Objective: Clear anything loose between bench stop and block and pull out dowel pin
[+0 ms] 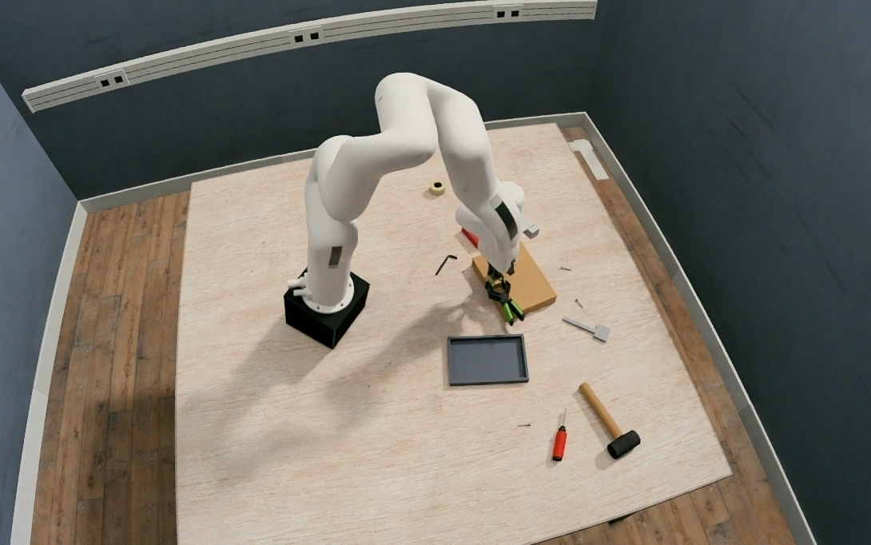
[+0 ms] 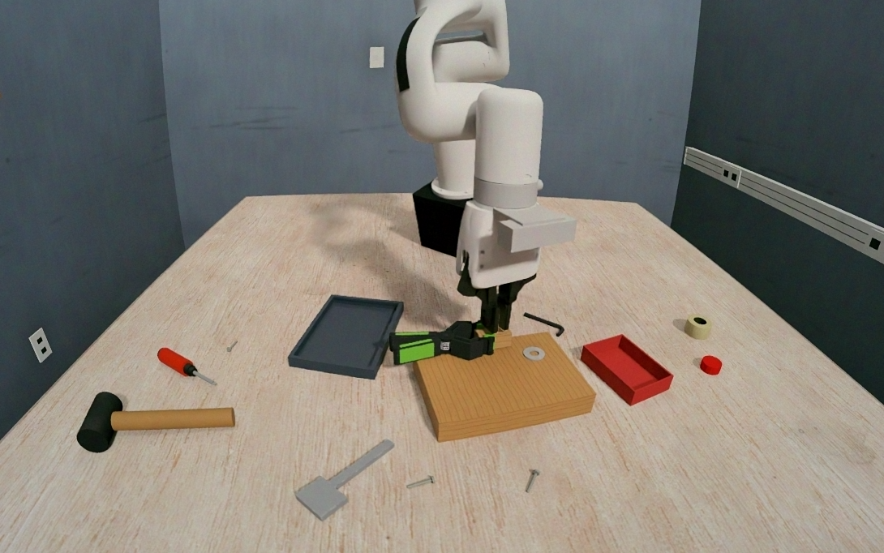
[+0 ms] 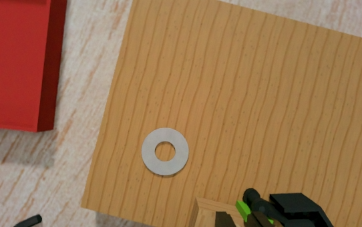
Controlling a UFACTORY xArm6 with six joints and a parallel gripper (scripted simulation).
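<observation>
My gripper is now 2 cm above the dowel pin. From my hand the other things lie so: small wooden block 4 cm below; then hex key 12 cm to the left, 9 cm behind, 8 cm below; then washer 5 cm to the left, 5 cm below, 2 cm ahead.
</observation>
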